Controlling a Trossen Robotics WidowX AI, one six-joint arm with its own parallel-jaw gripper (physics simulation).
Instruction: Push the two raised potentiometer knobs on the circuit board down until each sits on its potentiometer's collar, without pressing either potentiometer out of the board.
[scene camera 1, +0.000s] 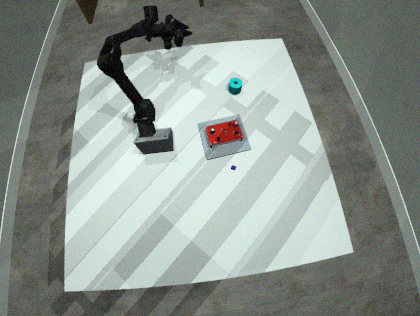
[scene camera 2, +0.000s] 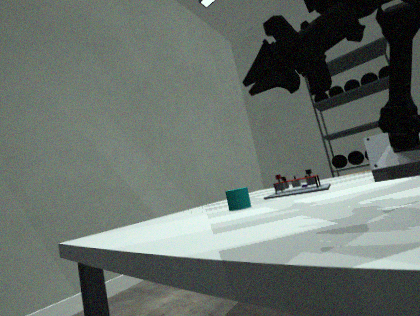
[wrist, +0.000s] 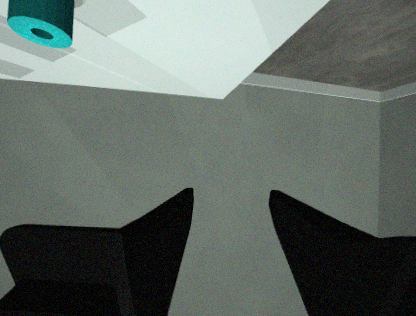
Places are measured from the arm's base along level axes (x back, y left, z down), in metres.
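Pixels of known places: gripper, fingertip midpoint: (scene camera 1: 190, 30) (scene camera 2: 246, 89) (wrist: 231, 196); arm's base at its link origin: (scene camera 1: 147, 134) (scene camera 2: 405, 143).
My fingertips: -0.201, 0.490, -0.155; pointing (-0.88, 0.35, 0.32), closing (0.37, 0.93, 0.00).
Ahead of a thing's pixels: the offset from my fingertips to its top centre, as dx, dy, dz. "spot": to the spot under its first point. Level surfaces: height alone.
A red circuit board @[dz +0.200] (scene camera 1: 224, 134) stands on short legs over a grey plate (scene camera 1: 227, 152) (scene camera 2: 299, 191). Small upright parts stand on the board, among them a light-topped one @[spot: -0.095, -0.470, +0.174] (scene camera 1: 212, 130) at its left and another @[spot: -0.207, -0.439, +0.169] (scene camera 1: 236, 123) at its back right. In scene camera 2, the board shows nearly edge-on, with dark and reddish parts above it. The views are too coarse to tell how high each knob sits on its collar. My gripper (scene camera 1: 190, 30) (scene camera 2: 248, 88) (wrist: 231, 196) is partly open and empty, high above the table's far side and away from the board. The board does not show in the wrist view.
A turquoise cylinder @[-0.225, -0.182, +0.189] (scene camera 1: 235, 90) (scene camera 2: 238, 199) (wrist: 20, 27) with a central hole stands on the table behind the board. A small purple cube @[-0.188, -0.630, +0.234] (scene camera 1: 233, 168) lies in front of the grey plate. The arm's base (scene camera 1: 157, 144) is left of the board. A shelf rack (scene camera 2: 352, 96) stands in the background.
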